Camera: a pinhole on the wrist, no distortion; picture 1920 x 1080 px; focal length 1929.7 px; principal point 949.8 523.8 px. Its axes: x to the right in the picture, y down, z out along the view. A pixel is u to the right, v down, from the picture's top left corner.
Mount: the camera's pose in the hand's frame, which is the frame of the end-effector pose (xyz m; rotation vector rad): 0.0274 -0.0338 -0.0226 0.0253 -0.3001 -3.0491
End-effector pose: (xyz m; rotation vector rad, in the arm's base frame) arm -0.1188 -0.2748 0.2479 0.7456 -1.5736 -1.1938
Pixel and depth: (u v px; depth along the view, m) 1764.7 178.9 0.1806
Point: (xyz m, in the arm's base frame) -0.2374 -0.1676 0.2500
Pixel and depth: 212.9 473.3 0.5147
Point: -0.6321 -0.2679 0.3932
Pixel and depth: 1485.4 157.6 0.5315
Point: -0.5095 0.0603 0.3334
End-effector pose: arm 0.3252 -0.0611 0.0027 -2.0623 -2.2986 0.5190
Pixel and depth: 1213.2 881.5 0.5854
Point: 0.1723 -0.2553 -0.5174
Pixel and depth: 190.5 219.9 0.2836
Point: 0.3234 0.0104 -0.2770
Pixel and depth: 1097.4 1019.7 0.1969
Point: 0.2383 -0.0962 -0.1585
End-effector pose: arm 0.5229 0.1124 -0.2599 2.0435 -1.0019 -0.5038
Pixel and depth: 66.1 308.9 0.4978
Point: 0.3149 -0.3462 -0.4337
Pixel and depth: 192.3 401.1 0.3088
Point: 0.4062 -0.1515 -0.3869
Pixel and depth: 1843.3 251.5 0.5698
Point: -0.0244 0.0163 -0.4673
